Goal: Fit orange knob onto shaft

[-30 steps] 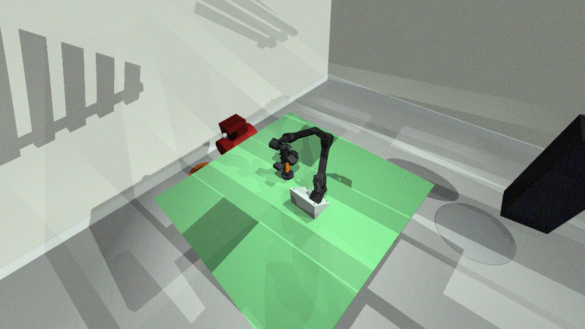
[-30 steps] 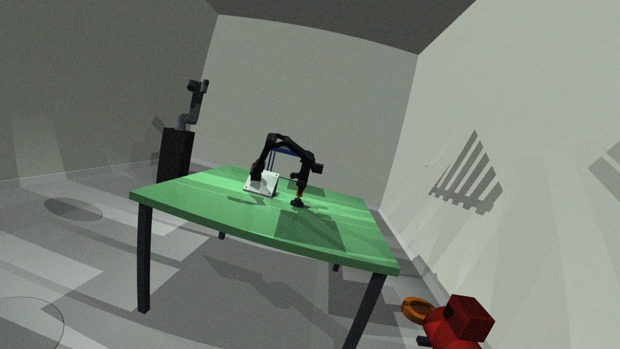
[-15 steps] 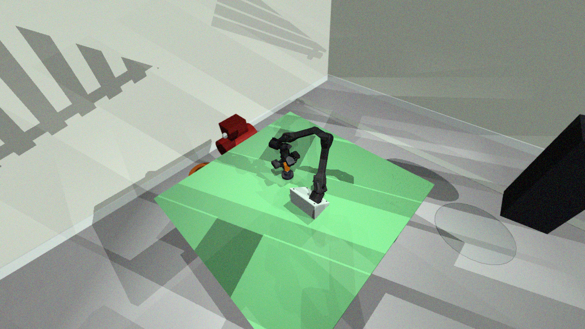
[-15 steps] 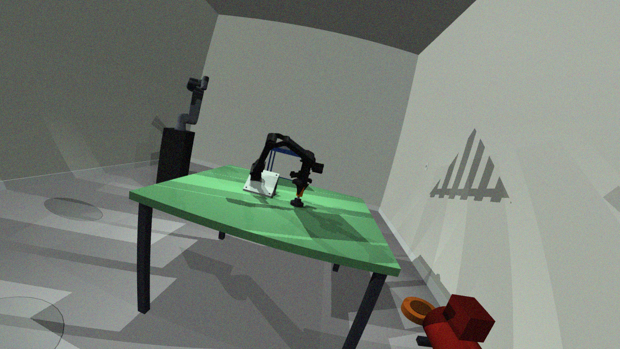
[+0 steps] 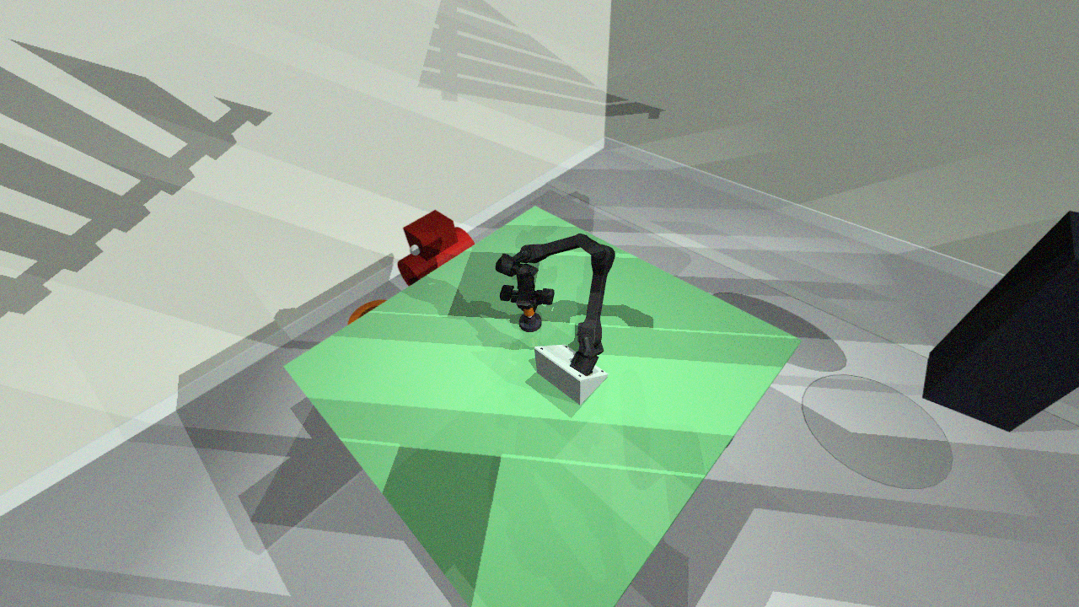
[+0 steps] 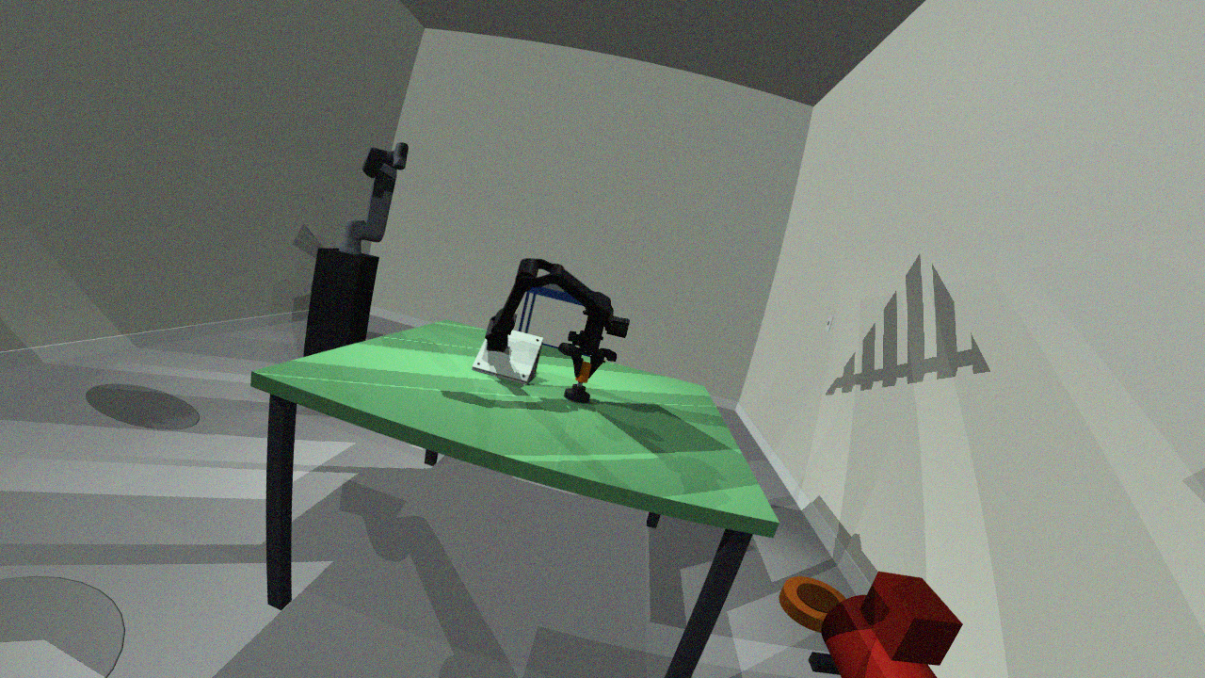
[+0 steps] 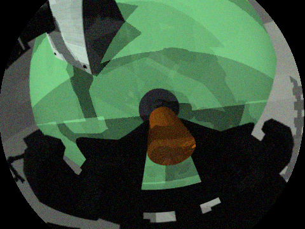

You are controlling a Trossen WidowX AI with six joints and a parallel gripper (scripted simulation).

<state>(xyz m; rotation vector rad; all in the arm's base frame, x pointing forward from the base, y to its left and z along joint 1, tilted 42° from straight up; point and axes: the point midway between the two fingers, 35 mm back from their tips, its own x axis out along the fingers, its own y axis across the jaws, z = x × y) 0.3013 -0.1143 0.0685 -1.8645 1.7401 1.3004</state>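
My gripper tip is 30 mm below the orange knob. Also, from my gripper tip: dark round pedestal: 40 mm below.
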